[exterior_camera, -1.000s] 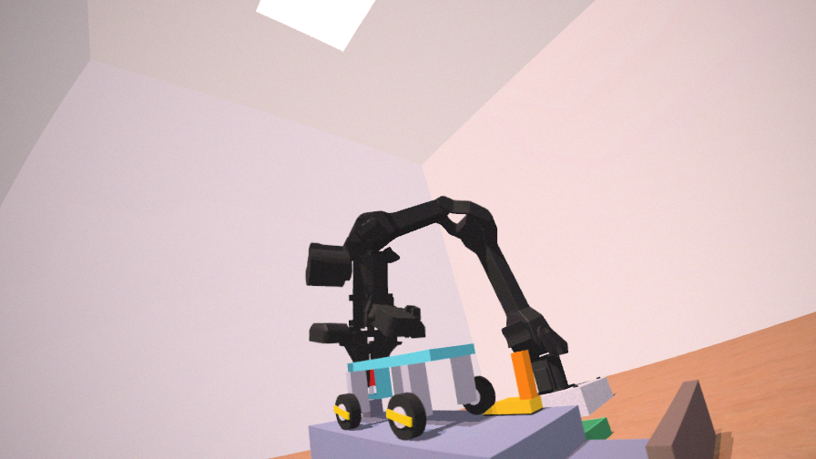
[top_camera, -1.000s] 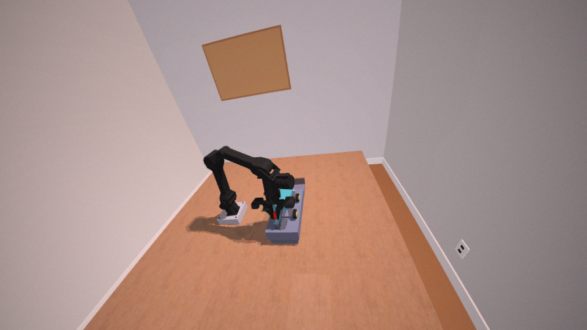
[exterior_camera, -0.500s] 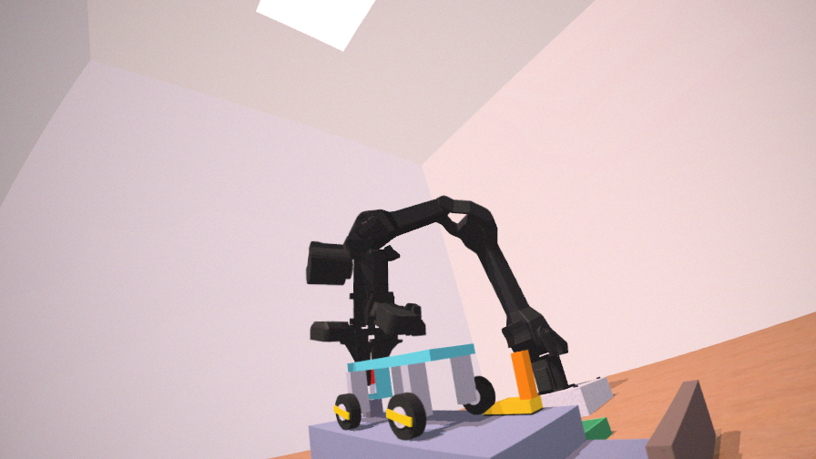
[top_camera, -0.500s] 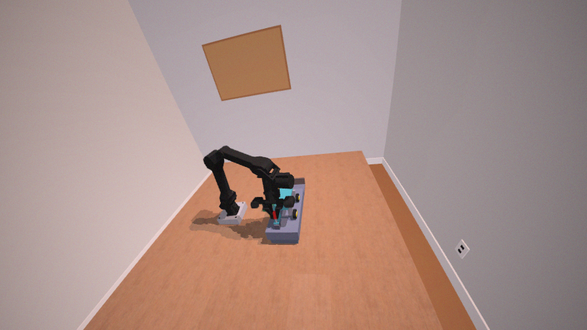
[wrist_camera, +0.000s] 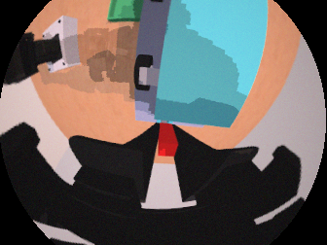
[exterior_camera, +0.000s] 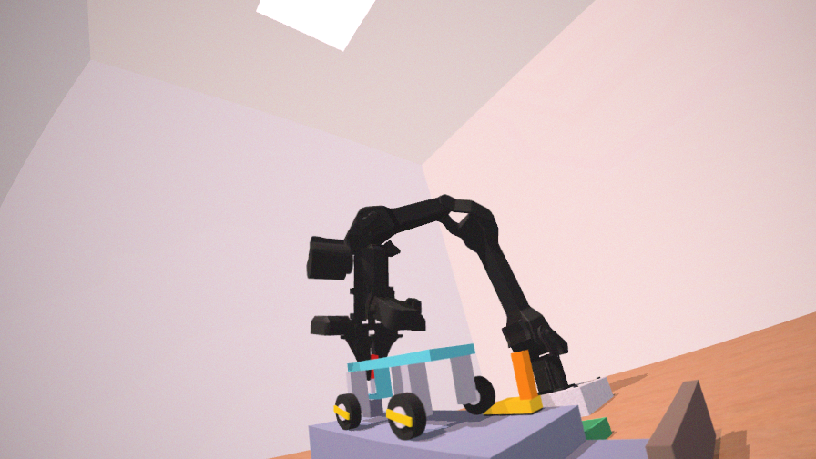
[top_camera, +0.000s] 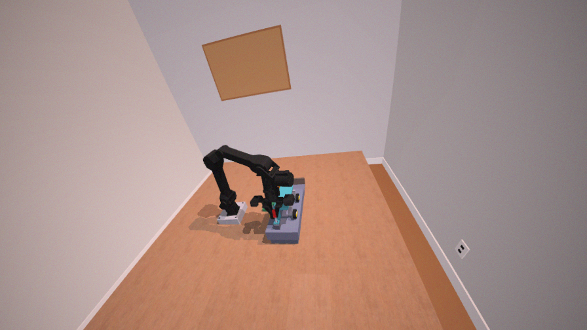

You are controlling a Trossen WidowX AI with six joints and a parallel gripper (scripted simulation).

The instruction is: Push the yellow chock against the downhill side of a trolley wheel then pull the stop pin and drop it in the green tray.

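Right now my gripper tip is 220 mm to the right of the yellow chock, 60 mm above it and 10 mm past it. The rest, counted from my gripper tip: trolley (110 mm to the left, 30 mm below, 30 mm ahead); then red-headed stop pin (right at my gripper tip); then grey ramp (120 mm to the left, 90 mm below, 30 mm ahead).
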